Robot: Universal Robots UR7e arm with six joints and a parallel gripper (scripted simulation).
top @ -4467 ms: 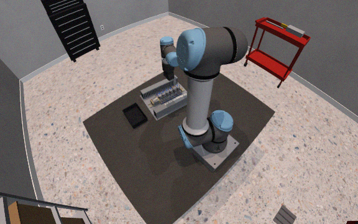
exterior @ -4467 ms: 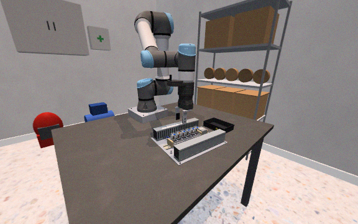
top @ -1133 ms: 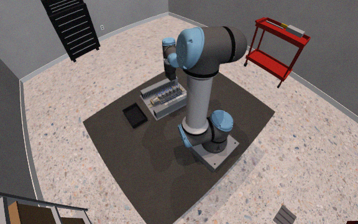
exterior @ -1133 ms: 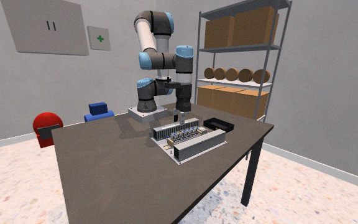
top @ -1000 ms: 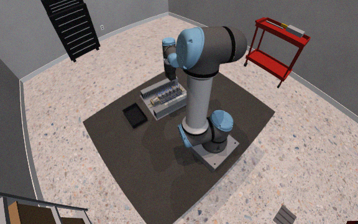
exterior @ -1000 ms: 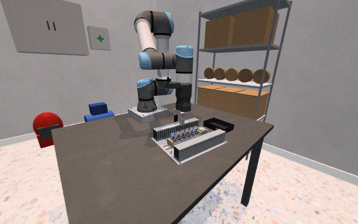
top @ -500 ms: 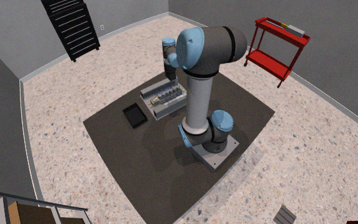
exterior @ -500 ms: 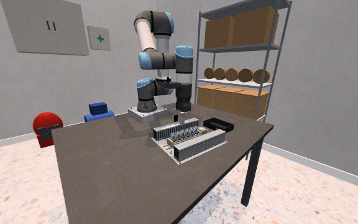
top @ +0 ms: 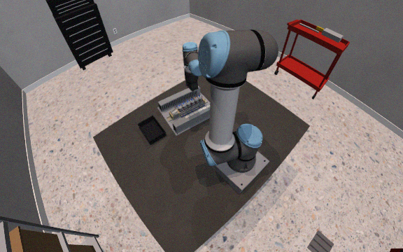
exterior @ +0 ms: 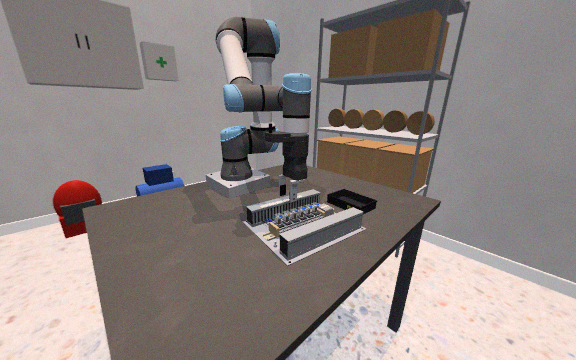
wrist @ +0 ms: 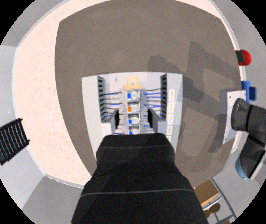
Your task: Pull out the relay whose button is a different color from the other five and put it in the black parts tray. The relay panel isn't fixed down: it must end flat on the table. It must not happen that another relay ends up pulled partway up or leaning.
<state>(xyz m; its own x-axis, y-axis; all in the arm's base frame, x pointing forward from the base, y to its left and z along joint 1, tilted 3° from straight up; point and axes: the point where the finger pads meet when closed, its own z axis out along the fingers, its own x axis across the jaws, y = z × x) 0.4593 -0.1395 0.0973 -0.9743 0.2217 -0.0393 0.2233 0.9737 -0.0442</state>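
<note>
My gripper is now 90 mm above the relay. Also, from my hand: black parts tray: 330 mm to the left, 120 mm below, 50 mm ahead; relay panel: 100 mm below, 70 mm to the left, 20 mm ahead.
</note>
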